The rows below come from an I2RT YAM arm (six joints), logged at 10 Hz.
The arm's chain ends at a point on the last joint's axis. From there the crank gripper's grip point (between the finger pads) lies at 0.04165 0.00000 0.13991 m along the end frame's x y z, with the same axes.
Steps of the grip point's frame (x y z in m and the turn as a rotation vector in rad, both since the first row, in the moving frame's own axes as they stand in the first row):
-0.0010 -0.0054 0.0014 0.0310 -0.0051 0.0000
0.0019 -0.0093 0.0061 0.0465 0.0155 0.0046
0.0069 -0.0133 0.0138 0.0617 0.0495 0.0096
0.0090 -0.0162 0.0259 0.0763 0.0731 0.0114
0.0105 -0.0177 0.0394 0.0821 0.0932 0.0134
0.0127 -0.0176 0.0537 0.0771 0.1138 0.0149
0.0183 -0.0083 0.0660 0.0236 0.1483 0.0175
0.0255 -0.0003 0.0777 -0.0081 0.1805 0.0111
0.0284 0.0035 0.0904 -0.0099 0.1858 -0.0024
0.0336 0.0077 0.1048 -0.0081 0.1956 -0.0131
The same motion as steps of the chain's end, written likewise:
-0.0003 -0.0011 0.0013 0.0310 -0.0051 0.0000
-0.0003 -0.0030 0.0069 0.0465 0.0155 0.0046
0.0000 -0.0052 0.0163 0.0617 0.0495 0.0096
-0.0012 -0.0062 0.0297 0.0763 0.0731 0.0114
-0.0024 -0.0070 0.0443 0.0821 0.0932 0.0134
-0.0030 -0.0078 0.0597 0.0771 0.1138 0.0149
-0.0019 -0.0060 0.0737 0.0236 0.1483 0.0175
0.0011 -0.0020 0.0875 -0.0081 0.1805 0.0111
0.0033 0.0023 0.1005 -0.0099 0.1858 -0.0024
0.0072 0.0073 0.1156 -0.0081 0.1956 -0.0131

